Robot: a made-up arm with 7 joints.
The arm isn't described. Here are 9 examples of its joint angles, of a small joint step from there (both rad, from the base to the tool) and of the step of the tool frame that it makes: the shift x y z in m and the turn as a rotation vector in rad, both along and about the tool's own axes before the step.
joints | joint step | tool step
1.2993 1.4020 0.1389 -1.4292 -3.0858 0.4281 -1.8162 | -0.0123 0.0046 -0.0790 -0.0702 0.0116 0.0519 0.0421 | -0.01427 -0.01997 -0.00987 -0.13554 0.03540 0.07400
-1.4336 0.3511 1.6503 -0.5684 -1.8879 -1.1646 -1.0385 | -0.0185 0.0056 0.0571 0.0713 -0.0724 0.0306 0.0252 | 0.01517 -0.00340 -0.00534 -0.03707 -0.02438 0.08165
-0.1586 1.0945 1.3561 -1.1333 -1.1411 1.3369 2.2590 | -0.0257 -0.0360 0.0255 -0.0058 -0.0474 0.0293 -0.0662 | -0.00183 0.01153 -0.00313 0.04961 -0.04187 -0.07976
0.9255 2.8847 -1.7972 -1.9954 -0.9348 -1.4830 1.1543 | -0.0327 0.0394 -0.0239 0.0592 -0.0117 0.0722 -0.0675 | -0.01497 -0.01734 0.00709 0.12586 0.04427 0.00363
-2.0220 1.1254 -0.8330 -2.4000 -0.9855 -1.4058 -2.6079 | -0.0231 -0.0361 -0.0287 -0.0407 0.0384 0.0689 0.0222 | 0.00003 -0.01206 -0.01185 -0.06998 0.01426 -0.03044
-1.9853 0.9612 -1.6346 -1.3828 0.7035 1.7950 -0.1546 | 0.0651 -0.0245 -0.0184 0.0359 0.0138 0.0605 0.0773 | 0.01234 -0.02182 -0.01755 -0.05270 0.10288 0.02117
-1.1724 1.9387 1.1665 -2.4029 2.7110 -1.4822 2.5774 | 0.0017 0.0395 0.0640 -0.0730 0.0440 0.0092 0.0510 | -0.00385 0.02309 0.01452 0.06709 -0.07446 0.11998
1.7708 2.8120 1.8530 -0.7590 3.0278 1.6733 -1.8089 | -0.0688 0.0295 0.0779 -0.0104 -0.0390 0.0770 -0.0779 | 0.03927 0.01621 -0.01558 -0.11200 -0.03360 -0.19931
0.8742 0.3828 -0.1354 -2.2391 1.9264 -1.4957 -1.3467 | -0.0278 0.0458 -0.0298 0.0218 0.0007 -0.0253 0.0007 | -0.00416 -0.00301 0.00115 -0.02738 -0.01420 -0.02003
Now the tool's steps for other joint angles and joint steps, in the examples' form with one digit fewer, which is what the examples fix.
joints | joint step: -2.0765 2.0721 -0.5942 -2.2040 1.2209 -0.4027 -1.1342 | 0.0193 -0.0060 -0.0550 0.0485 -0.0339 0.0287 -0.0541
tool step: -0.0116 -0.0160 0.0093 -0.0823 0.0592 -0.0508
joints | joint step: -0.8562 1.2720 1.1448 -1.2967 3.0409 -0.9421 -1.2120 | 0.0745 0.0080 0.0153 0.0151 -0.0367 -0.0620 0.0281
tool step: 0.0044 0.0057 -0.0043 0.0576 -0.0836 -0.0508
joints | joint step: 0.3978 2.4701 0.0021 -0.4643 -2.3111 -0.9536 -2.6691 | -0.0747 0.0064 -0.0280 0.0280 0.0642 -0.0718 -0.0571
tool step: -0.0003 0.0255 -0.0067 0.0042 0.1084 0.0485
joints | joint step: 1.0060 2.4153 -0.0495 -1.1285 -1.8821 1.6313 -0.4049 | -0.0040 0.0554 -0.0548 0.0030 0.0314 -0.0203 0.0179
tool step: 0.0010 -0.0049 -0.0062 0.0546 -0.0256 0.0177
